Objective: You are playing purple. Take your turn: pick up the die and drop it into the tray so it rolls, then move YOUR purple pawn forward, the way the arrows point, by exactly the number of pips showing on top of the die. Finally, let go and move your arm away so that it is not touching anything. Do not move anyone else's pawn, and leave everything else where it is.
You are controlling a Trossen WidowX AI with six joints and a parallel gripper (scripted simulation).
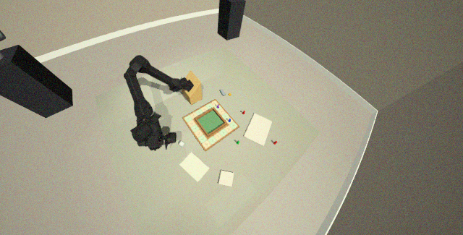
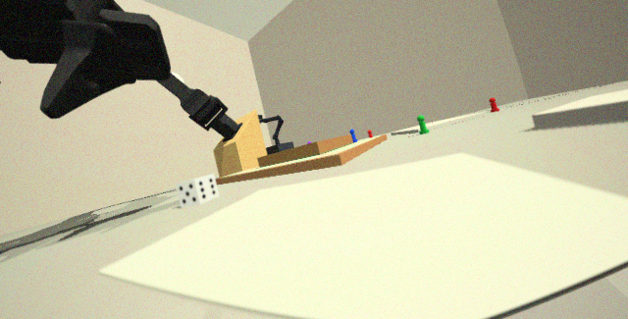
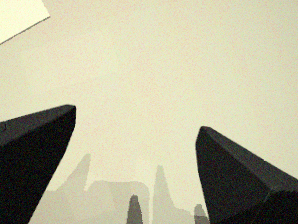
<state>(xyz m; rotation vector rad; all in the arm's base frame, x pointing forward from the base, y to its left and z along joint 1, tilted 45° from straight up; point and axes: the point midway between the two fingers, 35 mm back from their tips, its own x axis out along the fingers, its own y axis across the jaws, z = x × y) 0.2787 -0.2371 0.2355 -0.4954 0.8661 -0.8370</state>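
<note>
My gripper tip is 11 cm to the right of the white die, 8 cm above it and 1 cm short of it. From my gripper tip the other things lie so: blue pawn 46 cm to the left, 7 cm below, 5 cm ahead; then green tray 35 cm to the left, 9 cm below, 2 cm behind; then green pawn 41 cm to the left, 20 cm ahead, 8 cm below.
</note>
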